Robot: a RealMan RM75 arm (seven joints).
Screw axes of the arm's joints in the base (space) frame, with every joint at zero. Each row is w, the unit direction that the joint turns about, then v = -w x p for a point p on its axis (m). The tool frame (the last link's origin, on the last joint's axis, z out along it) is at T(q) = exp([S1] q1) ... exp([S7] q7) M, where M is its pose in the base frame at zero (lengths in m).
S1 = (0, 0, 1, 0, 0, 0)
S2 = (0, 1, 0, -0.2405, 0, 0)
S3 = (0, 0, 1, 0, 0, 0)
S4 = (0, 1, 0, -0.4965, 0, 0)
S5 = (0, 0, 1, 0, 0, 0)
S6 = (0, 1, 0, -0.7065, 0, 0)
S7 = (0, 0, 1, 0, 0, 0)
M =
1 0 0 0
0 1 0 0
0 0 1 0.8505
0 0 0 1
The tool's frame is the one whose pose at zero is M.
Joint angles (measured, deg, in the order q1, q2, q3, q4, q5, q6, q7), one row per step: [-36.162 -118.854 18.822 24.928 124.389 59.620 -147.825]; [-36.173 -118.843 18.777 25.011 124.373 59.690 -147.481]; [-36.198 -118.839 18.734 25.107 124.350 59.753 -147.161]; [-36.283 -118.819 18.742 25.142 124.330 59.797 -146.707]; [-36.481 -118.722 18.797 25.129 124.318 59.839 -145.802]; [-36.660 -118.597 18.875 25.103 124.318 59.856 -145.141]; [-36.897 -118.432 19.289 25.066 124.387 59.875 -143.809]
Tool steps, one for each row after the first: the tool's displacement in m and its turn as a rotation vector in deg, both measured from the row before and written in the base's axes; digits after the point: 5 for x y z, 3 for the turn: [0.00014 0.00023 0.00052 0.092 0.230 -0.300]; [0.00025 0.00034 0.00053 0.103 0.217 -0.296]; [0.00061 0.00058 0.00031 0.050 0.323 -0.447]; [0.00114 0.00128 0.00065 0.054 0.700 -0.888]; [0.00089 0.00122 0.00079 0.036 0.578 -0.689]; [0.00140 0.00142 0.00038 -0.189 1.295 -1.389]
